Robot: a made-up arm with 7 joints.
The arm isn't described. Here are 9 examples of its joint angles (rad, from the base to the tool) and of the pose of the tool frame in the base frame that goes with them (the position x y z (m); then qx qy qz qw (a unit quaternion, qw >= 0)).
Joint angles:
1: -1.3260 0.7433 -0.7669 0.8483 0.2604 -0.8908 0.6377
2: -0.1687 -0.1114 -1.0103 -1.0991 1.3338 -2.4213 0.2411
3: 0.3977 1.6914 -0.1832 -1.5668 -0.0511 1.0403 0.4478
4: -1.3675 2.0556 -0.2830 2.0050 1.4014 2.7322 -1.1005
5: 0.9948 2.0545 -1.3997 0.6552 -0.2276 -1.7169 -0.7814
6: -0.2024 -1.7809 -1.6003 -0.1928 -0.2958 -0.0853 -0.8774
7: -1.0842 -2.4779 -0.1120 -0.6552 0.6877 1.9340 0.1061
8: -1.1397 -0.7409 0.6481 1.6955 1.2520 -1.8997 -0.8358
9: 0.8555 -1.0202 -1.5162 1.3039 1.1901 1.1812 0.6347
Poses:
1: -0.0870 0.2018 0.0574 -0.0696 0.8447 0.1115 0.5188
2: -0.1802 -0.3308 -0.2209 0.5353 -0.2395 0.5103 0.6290
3: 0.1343 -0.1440 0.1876 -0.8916 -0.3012 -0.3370 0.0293
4: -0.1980 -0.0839 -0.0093 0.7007 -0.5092 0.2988 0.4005
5: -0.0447 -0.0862 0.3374 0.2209 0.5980 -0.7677 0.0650
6: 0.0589 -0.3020 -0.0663 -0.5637 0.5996 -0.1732 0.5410
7: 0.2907 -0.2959 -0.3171 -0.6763 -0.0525 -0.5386 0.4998
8: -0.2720 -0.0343 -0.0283 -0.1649 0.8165 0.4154 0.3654
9: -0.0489 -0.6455 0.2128 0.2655 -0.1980 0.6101 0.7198
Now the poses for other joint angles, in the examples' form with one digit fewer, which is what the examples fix.
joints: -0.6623 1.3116 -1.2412 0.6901 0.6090 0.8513 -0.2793
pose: 0.170 0.448 0.006 -0.042 0.988 0.057 0.140
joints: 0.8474 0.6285 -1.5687 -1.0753 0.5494 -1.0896 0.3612
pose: -0.091 -0.137 0.301 0.533 -0.072 0.386 0.750
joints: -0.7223 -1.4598 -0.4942 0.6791 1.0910 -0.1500 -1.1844
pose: 0.009 -0.352 -0.318 -0.346 0.818 -0.282 0.363
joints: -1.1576 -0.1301 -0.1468 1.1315 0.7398 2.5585 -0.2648
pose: -0.150 -0.486 -0.211 0.465 0.093 0.868 0.147
